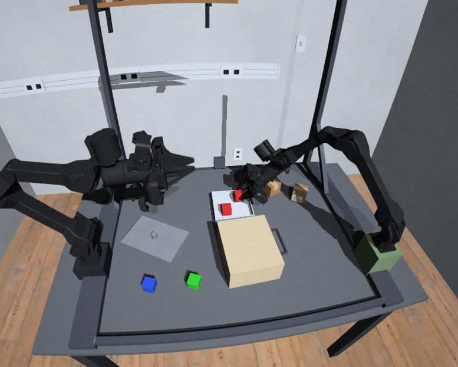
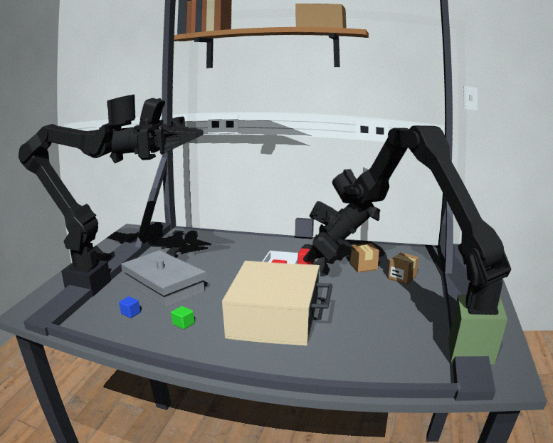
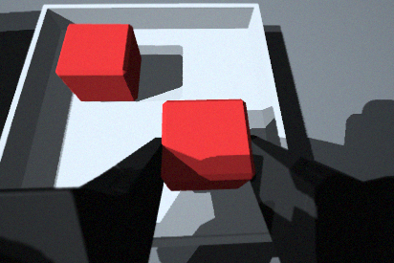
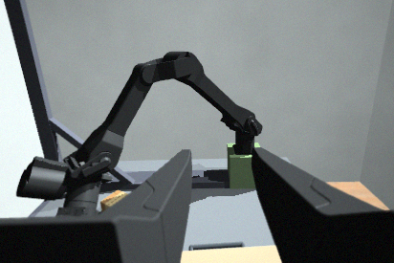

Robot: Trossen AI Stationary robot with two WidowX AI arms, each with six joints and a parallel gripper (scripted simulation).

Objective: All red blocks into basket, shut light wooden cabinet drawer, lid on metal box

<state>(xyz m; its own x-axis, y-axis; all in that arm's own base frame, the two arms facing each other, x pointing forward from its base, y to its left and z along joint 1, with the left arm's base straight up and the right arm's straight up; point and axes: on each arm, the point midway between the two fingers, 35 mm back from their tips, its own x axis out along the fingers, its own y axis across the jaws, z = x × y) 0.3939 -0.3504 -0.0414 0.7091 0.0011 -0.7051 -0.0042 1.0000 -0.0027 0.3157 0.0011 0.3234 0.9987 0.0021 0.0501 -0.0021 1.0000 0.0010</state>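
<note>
Right now my left hand is 3 cm short of the white basket, 5 cm to the left of it and 5 cm above it. The rest, counted from my left hand: grey lid: 22 cm ahead, 31 cm to the right, 2 cm below; then drawer: 26 cm ahead, 1 cm to the left, 3 cm below; then light wooden cabinet: 26 cm ahead, 2 cm to the right, 2 cm below.
</note>
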